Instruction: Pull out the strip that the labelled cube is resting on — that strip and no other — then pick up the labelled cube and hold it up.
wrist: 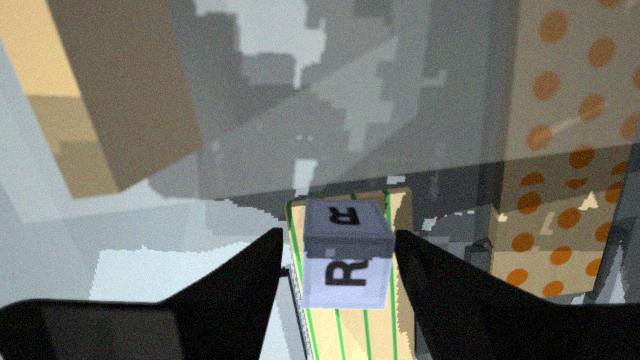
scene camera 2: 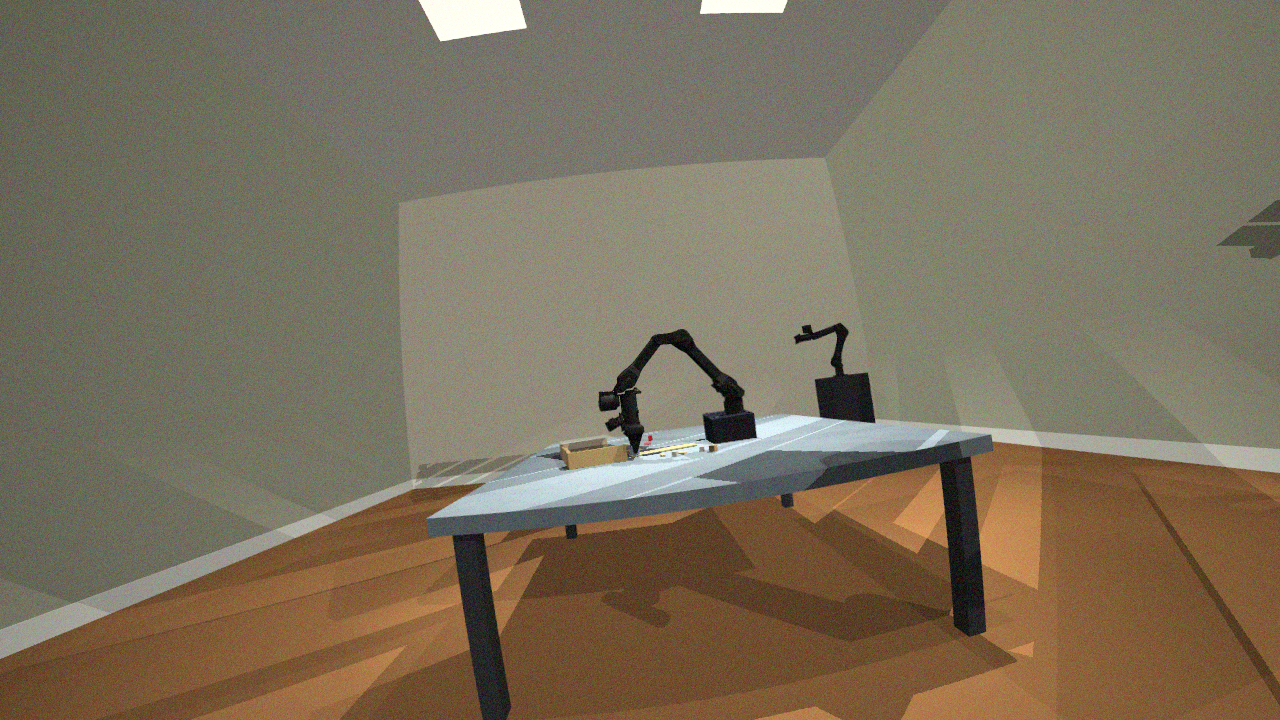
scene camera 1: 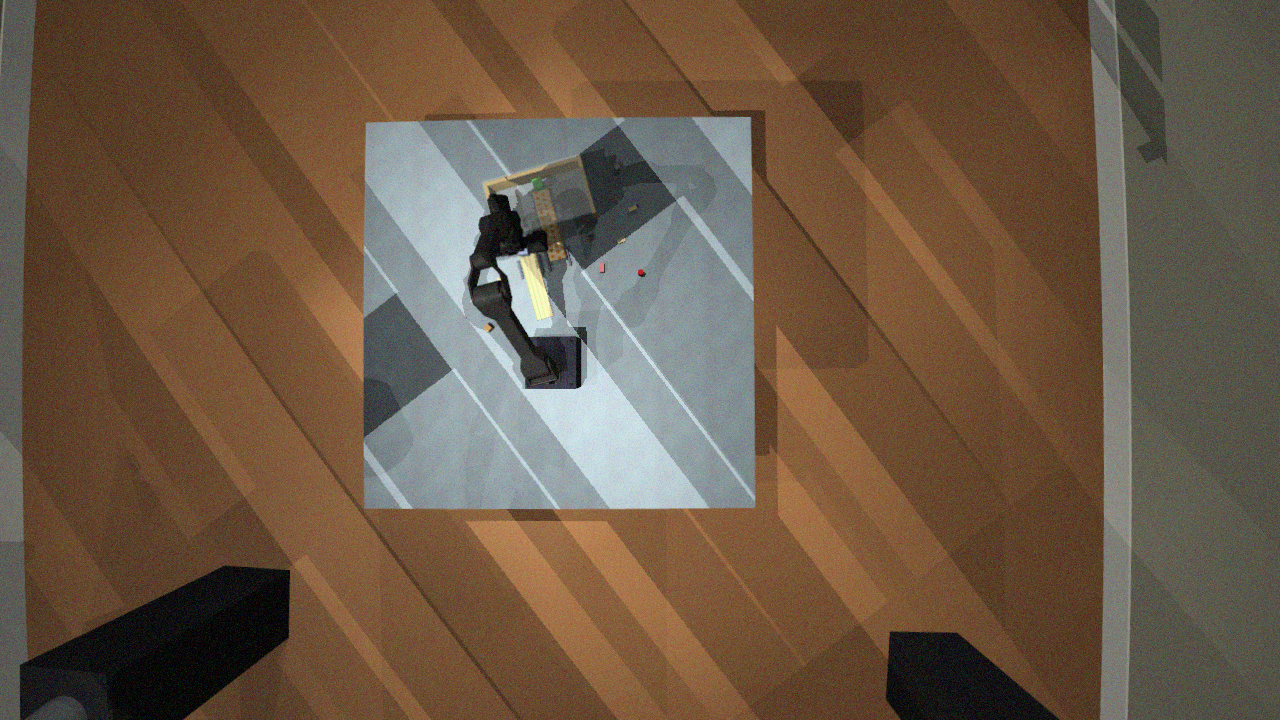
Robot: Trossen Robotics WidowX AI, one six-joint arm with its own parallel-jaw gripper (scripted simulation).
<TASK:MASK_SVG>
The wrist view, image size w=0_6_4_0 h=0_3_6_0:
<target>my gripper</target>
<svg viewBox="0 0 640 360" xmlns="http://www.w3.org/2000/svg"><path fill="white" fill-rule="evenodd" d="M397 230L394 253L399 267L400 278L433 360L640 360L640 303L555 304L472 266L470 263L456 257L456 255L427 242L408 230ZM283 229L270 229L233 258L228 259L219 267L195 281L195 283L156 303L24 299L10 305L5 305L0 308L0 355L3 360L259 360L280 278L283 254Z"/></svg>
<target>labelled cube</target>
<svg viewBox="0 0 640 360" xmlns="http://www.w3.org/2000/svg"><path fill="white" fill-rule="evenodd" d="M306 198L303 228L302 309L384 310L396 236L377 201Z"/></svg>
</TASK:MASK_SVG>
